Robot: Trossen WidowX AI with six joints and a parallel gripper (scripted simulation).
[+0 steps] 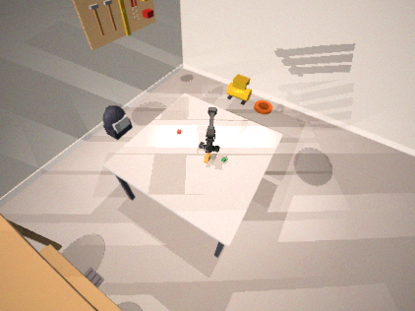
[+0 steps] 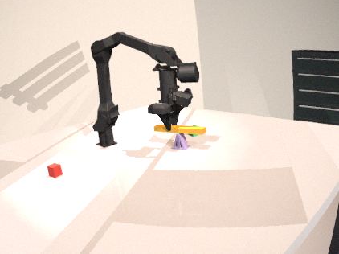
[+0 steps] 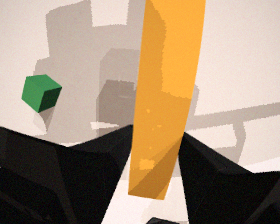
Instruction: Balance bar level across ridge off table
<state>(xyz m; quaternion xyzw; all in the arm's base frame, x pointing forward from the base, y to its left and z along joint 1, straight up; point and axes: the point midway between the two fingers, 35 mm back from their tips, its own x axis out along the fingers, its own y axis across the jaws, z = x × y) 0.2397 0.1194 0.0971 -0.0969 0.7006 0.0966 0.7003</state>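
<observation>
Right now my gripper tip is 3 cm short of the orange-yellow bar and 1 cm to the right of it. The rest, counted from my gripper tip: red cube 10 cm behind, 42 cm to the right, 5 cm below; then green cube 3 cm behind, 15 cm to the left, 5 cm below.
</observation>
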